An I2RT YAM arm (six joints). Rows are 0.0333 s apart.
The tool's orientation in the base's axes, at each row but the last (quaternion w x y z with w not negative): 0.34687 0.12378 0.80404 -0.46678; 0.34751 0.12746 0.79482 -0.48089; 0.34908 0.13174 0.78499 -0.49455; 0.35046 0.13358 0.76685 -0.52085; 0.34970 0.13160 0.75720 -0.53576; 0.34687 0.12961 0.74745 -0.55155; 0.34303 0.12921 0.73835 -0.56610; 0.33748 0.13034 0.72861 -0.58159; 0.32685 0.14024 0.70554 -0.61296; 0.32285 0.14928 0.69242 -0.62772; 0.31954 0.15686 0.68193 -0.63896; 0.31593 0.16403 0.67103 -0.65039; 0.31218 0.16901 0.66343 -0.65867
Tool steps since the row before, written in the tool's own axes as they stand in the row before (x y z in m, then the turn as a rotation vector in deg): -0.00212 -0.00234 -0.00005 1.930 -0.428 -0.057; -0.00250 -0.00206 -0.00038 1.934 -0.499 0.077; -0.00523 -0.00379 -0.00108 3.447 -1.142 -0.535; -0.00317 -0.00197 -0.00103 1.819 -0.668 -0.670; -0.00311 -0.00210 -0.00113 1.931 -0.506 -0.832; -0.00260 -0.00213 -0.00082 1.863 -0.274 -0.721; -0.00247 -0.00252 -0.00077 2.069 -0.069 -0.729; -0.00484 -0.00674 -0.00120 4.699 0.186 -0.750; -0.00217 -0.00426 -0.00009 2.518 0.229 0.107; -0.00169 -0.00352 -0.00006 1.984 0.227 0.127; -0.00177 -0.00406 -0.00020 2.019 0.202 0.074; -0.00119 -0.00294 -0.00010 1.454 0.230 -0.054; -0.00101 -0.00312 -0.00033 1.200 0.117 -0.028
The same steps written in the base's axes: 0.00030 -0.00094 0.00300 -1.655 -0.422 -0.997; 0.00055 -0.00039 0.00319 -1.639 -0.572 -0.991; 0.00123 -0.00014 0.00643 -3.341 -0.556 -1.414; 0.00075 0.00060 0.00375 -1.955 0.025 -0.618; 0.00060 0.00074 0.00380 -2.006 0.215 -0.780; 0.00035 0.00048 0.00341 -1.781 0.209 -0.922; 0.00007 0.00038 0.00359 -1.816 0.243 -1.209; -0.00076 0.00015 0.00835 -3.616 -0.197 -3.093; -0.00095 -0.00037 0.00467 -1.713 -0.565 -1.775; -0.00091 -0.00020 0.00379 -1.310 -0.479 -1.435; -0.00125 -0.00001 0.00425 -1.364 -0.437 -1.439; -0.00099 0.00003 0.00302 -0.952 -0.202 -1.106; -0.00129 0.00028 0.00302 -0.829 -0.188 -0.856
